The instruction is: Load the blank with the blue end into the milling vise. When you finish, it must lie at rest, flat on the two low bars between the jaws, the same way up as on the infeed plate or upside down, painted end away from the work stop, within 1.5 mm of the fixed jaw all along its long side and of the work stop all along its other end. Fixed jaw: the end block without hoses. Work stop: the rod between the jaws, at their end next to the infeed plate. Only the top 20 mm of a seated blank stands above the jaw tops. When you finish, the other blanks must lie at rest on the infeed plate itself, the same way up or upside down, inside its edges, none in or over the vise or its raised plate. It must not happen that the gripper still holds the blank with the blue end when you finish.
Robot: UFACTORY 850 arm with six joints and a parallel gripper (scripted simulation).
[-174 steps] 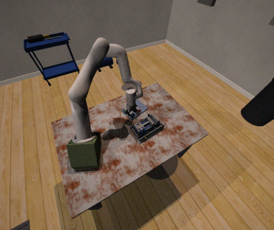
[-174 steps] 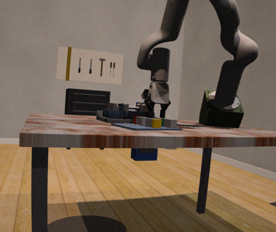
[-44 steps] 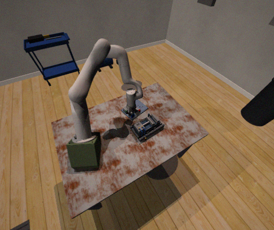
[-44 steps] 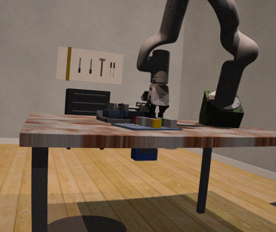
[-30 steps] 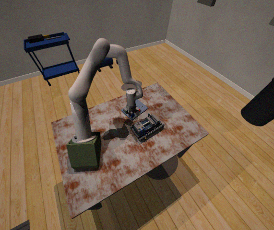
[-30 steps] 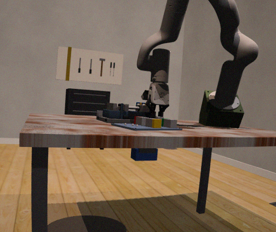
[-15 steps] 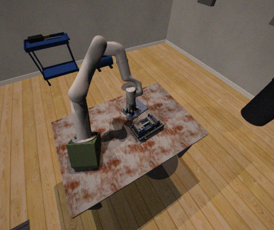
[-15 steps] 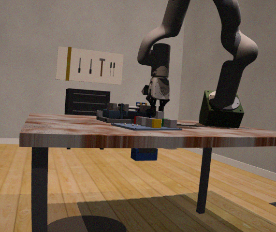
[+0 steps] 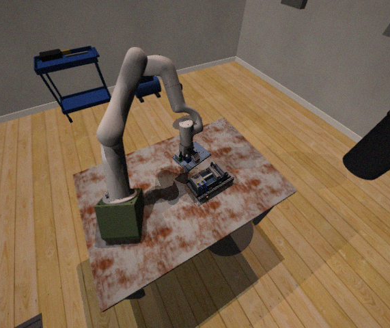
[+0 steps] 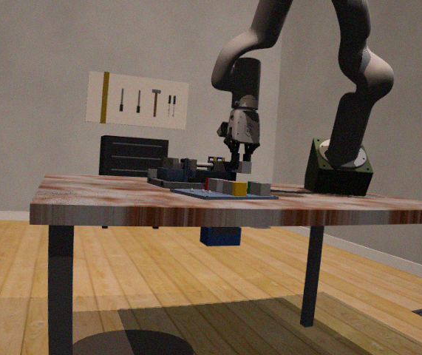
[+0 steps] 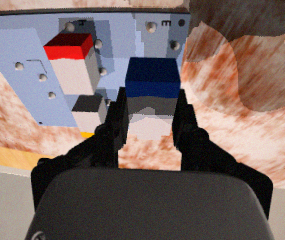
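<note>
Now: hand 200 mm to the left of the pale rod, 80 mm short of it and 30 mm above it. The rest, counted from my hand: blue-ended blank (20 mm below); green-ended blank (90 mm to the left, 80 mm below, 30 mm behind); red-ended blank (80 mm below, 80 mm ahead, 30 mm to the left).
</note>
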